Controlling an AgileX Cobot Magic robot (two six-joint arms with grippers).
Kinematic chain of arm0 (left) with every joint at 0, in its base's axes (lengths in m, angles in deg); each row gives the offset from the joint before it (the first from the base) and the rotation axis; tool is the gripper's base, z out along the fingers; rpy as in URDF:
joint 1: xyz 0 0 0.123 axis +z
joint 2: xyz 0 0 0 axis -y
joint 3: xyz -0.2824 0 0.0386 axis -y
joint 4: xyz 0.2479 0 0.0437 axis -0.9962 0 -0.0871
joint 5: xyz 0 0 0 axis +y
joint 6: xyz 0.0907 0 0.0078 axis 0.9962 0 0.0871
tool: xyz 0 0 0 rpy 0 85 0
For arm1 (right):
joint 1: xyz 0 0 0.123 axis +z
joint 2: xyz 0 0 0 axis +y
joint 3: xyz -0.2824 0 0.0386 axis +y
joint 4: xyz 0.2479 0 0.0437 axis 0.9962 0 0.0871
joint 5: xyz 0 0 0 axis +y
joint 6: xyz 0.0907 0 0.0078 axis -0.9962 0 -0.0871
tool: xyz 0 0 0 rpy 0 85 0
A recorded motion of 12 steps. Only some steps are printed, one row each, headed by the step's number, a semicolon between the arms.
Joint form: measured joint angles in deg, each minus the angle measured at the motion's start. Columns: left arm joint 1, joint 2, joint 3, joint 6, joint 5, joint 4; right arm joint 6, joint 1, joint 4, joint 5, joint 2, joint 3.
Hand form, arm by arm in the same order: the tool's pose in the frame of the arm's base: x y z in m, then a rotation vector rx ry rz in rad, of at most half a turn. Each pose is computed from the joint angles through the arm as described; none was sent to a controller.
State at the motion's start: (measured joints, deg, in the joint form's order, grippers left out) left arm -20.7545 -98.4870 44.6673 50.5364 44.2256 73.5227; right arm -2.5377 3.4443 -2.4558 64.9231 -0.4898 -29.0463
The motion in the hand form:
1: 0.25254 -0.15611 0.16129 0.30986 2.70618 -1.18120; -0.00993 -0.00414 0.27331 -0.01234 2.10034 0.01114
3: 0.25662 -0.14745 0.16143 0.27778 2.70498 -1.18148; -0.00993 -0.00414 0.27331 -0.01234 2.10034 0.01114
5: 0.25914 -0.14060 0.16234 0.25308 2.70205 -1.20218; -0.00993 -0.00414 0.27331 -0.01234 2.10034 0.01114
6: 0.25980 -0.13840 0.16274 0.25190 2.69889 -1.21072; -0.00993 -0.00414 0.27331 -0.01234 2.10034 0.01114
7: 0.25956 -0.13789 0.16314 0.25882 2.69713 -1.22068; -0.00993 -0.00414 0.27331 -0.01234 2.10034 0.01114
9: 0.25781 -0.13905 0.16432 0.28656 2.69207 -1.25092; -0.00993 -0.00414 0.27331 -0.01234 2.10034 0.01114
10: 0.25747 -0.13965 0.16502 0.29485 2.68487 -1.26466; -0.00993 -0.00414 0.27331 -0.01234 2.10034 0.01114
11: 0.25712 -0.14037 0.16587 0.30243 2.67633 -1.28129; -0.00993 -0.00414 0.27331 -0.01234 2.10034 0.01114
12: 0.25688 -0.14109 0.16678 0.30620 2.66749 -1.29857; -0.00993 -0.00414 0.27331 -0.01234 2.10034 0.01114
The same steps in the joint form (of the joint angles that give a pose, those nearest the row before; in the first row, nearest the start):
1: 0.88 0.00 0.00 0.00 0.05 -0.21; 0.00 0.00 0.00 0.00 0.00 0.00
3: 2.89 0.00 0.00 0.00 0.79 -0.66; 0.00 0.00 0.00 0.00 0.00 0.00
5: 4.64 0.00 0.00 0.13 2.25 -0.71; 0.00 0.00 0.00 0.00 0.00 0.00
6: 5.22 0.00 0.00 0.45 2.86 -0.71; 0.00 0.00 0.00 0.00 0.00 0.00
7: 5.43 0.00 0.00 0.73 3.45 -0.71; 0.00 0.00 0.00 0.00 0.00 0.00
9: 5.43 0.00 0.00 1.49 4.96 -0.53; 0.00 0.00 0.00 0.00 0.00 0.00
10: 5.43 0.00 0.00 2.03 5.49 -0.11; 0.00 0.00 0.00 0.00 0.00 0.00
11: 5.43 0.00 0.00 2.62 6.10 0.43; 0.00 0.00 0.00 0.00 0.00 0.00
12: 5.43 0.00 0.00 3.12 6.68 1.04; 0.00 0.00 0.00 0.00 0.00 0.00

